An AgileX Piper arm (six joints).
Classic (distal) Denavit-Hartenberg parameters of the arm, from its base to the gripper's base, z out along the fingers. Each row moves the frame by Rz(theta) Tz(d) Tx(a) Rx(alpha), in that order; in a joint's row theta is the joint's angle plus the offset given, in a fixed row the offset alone. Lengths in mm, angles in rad.
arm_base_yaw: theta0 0  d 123  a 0  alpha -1.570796
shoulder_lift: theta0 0.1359  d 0  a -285  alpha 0
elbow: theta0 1.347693  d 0  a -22  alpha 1.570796
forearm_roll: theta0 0  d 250.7  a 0  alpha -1.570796
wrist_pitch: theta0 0  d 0  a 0  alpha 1.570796
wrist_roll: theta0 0  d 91  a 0  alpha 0
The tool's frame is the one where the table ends.
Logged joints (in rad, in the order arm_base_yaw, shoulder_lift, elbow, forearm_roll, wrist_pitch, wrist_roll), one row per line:
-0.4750 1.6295 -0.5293 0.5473 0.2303 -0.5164
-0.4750 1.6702 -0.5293 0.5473 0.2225 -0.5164
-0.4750 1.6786 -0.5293 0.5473 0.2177 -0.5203
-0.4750 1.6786 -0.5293 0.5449 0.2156 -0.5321
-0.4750 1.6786 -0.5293 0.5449 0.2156 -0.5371
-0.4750 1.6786 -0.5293 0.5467 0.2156 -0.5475
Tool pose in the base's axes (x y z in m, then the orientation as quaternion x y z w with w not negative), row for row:
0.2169 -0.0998 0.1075 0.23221 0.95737 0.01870 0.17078
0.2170 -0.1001 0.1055 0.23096 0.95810 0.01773 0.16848
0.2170 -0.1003 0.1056 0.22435 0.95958 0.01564 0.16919
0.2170 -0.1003 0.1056 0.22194 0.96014 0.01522 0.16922
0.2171 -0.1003 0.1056 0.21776 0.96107 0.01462 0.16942
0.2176 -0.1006 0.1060 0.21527 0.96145 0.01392 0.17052
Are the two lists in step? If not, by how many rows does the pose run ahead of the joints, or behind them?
The pose runs 1 row ahead of the joints: the pose in row i belongs to the joints in row i + 1.
